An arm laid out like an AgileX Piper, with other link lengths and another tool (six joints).
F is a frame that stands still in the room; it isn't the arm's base.
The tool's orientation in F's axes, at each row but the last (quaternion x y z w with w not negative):
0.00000, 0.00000, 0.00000, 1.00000
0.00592, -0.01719, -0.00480, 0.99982
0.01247, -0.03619, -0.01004, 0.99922
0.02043, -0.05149, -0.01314, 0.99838
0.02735, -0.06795, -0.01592, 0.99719
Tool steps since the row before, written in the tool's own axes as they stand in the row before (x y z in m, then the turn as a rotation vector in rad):
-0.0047, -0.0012, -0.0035, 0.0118, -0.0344, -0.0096
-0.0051, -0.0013, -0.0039, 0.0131, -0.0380, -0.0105
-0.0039, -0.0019, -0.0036, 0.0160, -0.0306, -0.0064
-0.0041, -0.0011, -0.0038, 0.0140, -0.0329, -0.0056
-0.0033, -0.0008, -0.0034, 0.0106, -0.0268, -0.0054
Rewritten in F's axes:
-0.0047, -0.0012, -0.0035, 0.0118, -0.0344, -0.0096
-0.0050, -0.0012, -0.0041, 0.0131, -0.0380, -0.0105
-0.0037, -0.0017, -0.0039, 0.0158, -0.0308, -0.0060
-0.0037, -0.0008, -0.0042, 0.0137, -0.0330, -0.0055
-0.0028, -0.0005, -0.0039, 0.0105, -0.0268, -0.0054

